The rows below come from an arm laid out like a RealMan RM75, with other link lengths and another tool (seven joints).
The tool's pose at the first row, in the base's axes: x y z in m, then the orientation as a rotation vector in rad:
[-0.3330 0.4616 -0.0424 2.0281 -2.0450 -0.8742]
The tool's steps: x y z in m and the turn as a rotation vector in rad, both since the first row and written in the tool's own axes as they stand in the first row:
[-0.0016 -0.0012 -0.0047 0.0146 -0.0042 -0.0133]
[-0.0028 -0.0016 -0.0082 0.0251 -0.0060 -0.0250]
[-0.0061 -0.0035 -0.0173 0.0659 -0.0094 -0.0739]
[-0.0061 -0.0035 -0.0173 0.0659 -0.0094 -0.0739]
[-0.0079 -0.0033 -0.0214 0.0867 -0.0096 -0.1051]
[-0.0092 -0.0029 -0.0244 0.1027 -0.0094 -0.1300]
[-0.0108 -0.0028 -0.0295 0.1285 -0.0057 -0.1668]
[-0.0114 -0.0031 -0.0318 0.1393 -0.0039 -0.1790]
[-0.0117 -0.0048 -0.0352 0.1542 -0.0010 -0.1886]
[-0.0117 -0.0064 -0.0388 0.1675 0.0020 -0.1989]
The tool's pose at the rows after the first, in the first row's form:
[-0.3296 0.4618 -0.0386 2.0514 -2.0484 -0.8691]
[-0.3274 0.4619 -0.0356 2.0708 -2.0482 -0.8643]
[-0.3211 0.4624 -0.0280 2.1504 -2.0417 -0.8409]
[-0.3211 0.4624 -0.0280 2.1504 -2.0417 -0.8409]
[-0.3192 0.4628 -0.0240 2.1985 -2.0311 -0.8276]
[-0.3180 0.4631 -0.0209 2.2367 -2.0214 -0.8167]
[-0.3155 0.4631 -0.0162 -2.2831 1.9965 0.7902]
[-0.3141 0.4630 -0.0143 -2.2890 1.9804 0.7750]
[-0.3109 0.4623 -0.0122 -2.2920 1.9680 0.7537]
[-0.3078 0.4614 -0.0100 -2.2962 1.9547 0.7345]

